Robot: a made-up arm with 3 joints. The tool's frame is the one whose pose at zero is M. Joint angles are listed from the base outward.
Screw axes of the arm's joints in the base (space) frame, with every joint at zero. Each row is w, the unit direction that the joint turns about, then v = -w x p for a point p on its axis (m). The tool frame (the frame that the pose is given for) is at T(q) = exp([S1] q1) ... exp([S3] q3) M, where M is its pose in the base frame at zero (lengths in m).
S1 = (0, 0, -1, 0, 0, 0)
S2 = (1, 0, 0, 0, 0.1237, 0.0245)
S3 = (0, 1, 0, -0.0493, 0, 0.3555)
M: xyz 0.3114 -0.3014 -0.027 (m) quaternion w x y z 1 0 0 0
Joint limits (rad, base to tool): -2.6..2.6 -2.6..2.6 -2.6..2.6
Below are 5 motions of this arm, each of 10 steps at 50 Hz.
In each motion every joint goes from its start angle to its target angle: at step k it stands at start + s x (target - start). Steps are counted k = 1, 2, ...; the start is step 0. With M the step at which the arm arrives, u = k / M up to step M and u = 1 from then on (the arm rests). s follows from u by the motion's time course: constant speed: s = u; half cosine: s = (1 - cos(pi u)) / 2; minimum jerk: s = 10 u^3 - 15 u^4 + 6 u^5.
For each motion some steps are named. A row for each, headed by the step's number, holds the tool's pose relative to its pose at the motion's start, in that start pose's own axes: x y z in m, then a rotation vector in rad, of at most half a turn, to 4 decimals.
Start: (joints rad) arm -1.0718 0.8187 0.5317
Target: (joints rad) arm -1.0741 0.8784 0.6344
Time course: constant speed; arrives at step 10
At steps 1, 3, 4, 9, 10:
1: 0.0001 0.0007 -0.0010 0.0051 0.0104 0.0032
3: 0.0003 0.0022 -0.0029 0.0151 0.0313 0.0097
4: 0.0004 0.0030 -0.0039 0.0200 0.0418 0.0131
9: 0.0010 0.0067 -0.0085 0.0443 0.0940 0.0305
10: 0.0012 0.0075 -0.0094 0.0490 0.1044 0.0342

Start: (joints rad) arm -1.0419 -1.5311 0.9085
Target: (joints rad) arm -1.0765 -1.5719 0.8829
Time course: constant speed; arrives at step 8
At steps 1, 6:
1: -0.0015 -0.0004 0.0019 -0.0033 -0.0075 -0.0039
6: -0.0090 -0.0023 0.0110 -0.0195 -0.0451 -0.0236

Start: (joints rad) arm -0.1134 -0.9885 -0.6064
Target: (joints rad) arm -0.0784 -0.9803 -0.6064
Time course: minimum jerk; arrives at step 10
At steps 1, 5, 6, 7, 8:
1: -0.0001 0.0000 0.0000 0.0000 0.0003 -0.0002
5: -0.0082 -0.0028 -0.0021 -0.0021 0.0146 -0.0103
6: -0.0112 -0.0038 -0.0028 -0.0029 0.0199 -0.0140
7: -0.0137 -0.0046 -0.0034 -0.0036 0.0244 -0.0172
8: -0.0155 -0.0052 -0.0038 -0.0040 0.0275 -0.0194

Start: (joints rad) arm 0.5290 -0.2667 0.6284
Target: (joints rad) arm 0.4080 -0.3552 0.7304
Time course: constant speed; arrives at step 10
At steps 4, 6, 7, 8, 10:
4: 0.0013 0.0095 0.0217 -0.0563 0.0272 0.0156
6: 0.0017 0.0147 0.0325 -0.0845 0.0402 0.0225
7: 0.0019 0.0174 0.0379 -0.0987 0.0465 0.0256
8: 0.0019 0.0202 0.0433 -0.1128 0.0527 0.0286
10: 0.0020 0.0260 0.0540 -0.1412 0.0648 0.0341

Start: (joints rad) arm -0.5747 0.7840 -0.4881
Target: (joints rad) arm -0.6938 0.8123 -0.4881
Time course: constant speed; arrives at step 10
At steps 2, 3, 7, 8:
2: -0.0014 0.0069 -0.0077 0.0129 0.0169 0.0122
3: -0.0022 0.0103 -0.0116 0.0193 0.0253 0.0183
7: -0.0061 0.0243 -0.0266 0.0449 0.0595 0.0423
8: -0.0073 0.0278 -0.0303 0.0513 0.0680 0.0483

